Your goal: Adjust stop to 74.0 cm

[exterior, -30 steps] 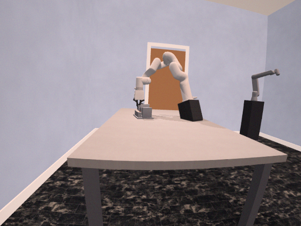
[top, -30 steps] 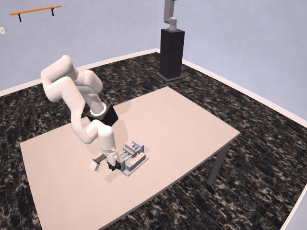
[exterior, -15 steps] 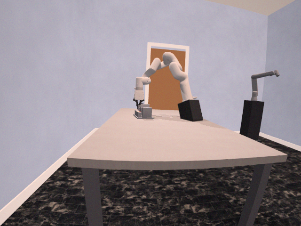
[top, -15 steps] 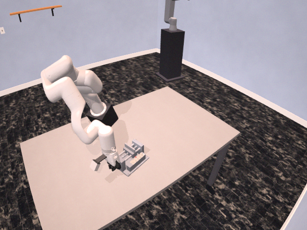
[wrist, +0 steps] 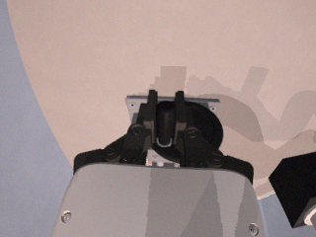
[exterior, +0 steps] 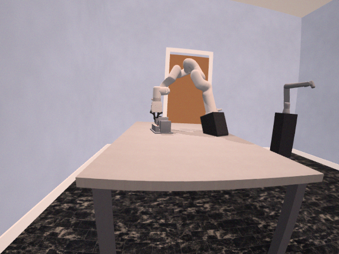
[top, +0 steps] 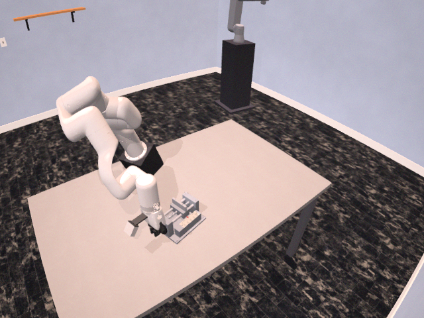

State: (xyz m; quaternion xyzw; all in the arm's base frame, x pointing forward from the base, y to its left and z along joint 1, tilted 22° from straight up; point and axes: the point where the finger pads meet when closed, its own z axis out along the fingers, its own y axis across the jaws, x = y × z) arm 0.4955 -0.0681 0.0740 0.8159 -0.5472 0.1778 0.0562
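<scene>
My hand is 1 cm to the right of the handwheel knob. The rest, counted from my hand: sliding stop block 15 cm to the left, 7 cm behind, 1 cm below; black handwheel 2 cm to the left, 1 cm below, 1 cm behind.
</scene>
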